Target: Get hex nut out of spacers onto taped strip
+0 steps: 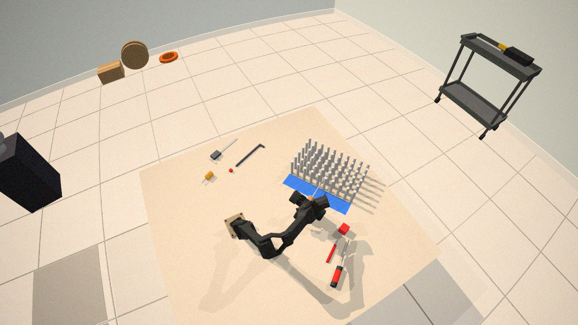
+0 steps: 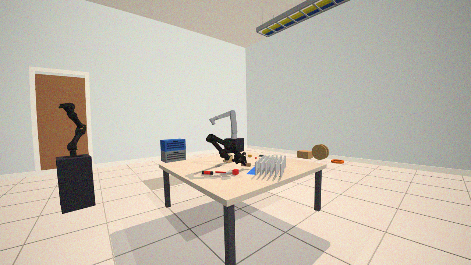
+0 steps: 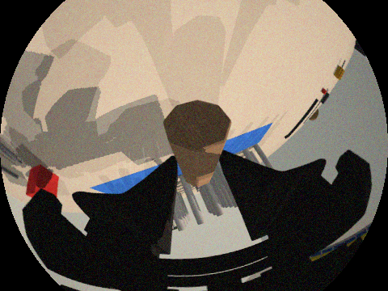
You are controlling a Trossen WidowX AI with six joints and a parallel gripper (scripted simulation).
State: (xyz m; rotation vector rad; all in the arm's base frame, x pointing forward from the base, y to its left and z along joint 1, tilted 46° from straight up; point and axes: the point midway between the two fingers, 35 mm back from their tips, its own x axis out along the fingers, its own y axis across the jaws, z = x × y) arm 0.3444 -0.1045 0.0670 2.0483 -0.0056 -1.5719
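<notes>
The blue taped strip lies 90 mm ahead of my gripper tip, 40 mm to the left of it and 40 mm below it. Also, from my gripper tip: thin red tool: 250 mm to the right, 30 mm below, 30 mm behind; then hex nut: 250 mm ahead, 100 mm to the left, 30 mm below; then wooden-handled tool: 100 mm ahead, 40 mm to the left, 10 mm below.
</notes>
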